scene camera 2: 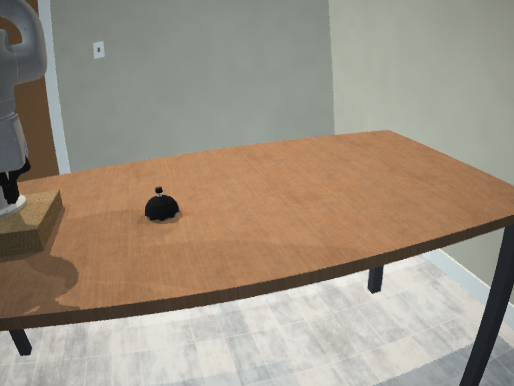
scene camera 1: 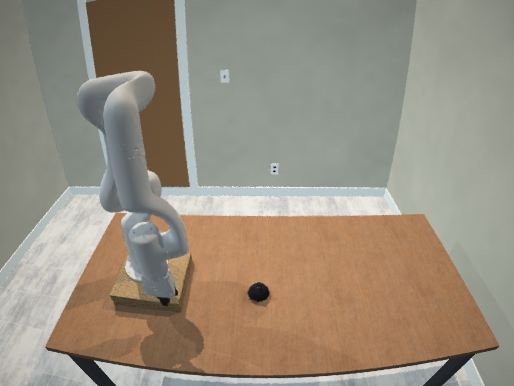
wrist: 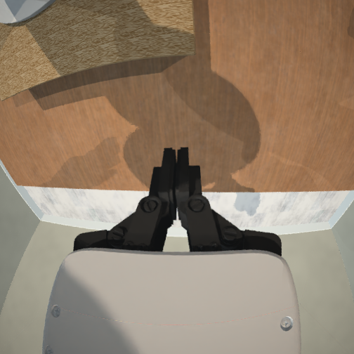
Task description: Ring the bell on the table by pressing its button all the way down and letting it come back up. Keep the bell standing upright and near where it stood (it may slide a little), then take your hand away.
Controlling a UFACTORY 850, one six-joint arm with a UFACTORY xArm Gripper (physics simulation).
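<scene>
The black domed bell (scene camera 1: 258,292) (scene camera 2: 161,207) stands upright on the wooden table (scene camera 1: 350,290) (scene camera 2: 300,200) (wrist: 300,100). Its small button (scene camera 2: 159,190) stands up above the dome on a short light stem. My gripper (scene camera 1: 168,299) (scene camera 2: 9,200) (wrist: 177,163) is shut with its fingertips together and nothing between them. It hangs to the left of the bell in both scene views, well apart from it, near the front edge of the base block. A dark edge of something shows at the upper right border of the wrist view; I cannot tell what it is.
The arm stands on a speckled tan block (scene camera 1: 120,295) (scene camera 2: 47,220) (wrist: 125,35) at the table's left side. The arm's shadow falls on the table in front of the block. Walls and a brown door (scene camera 1: 165,125) stand behind the table.
</scene>
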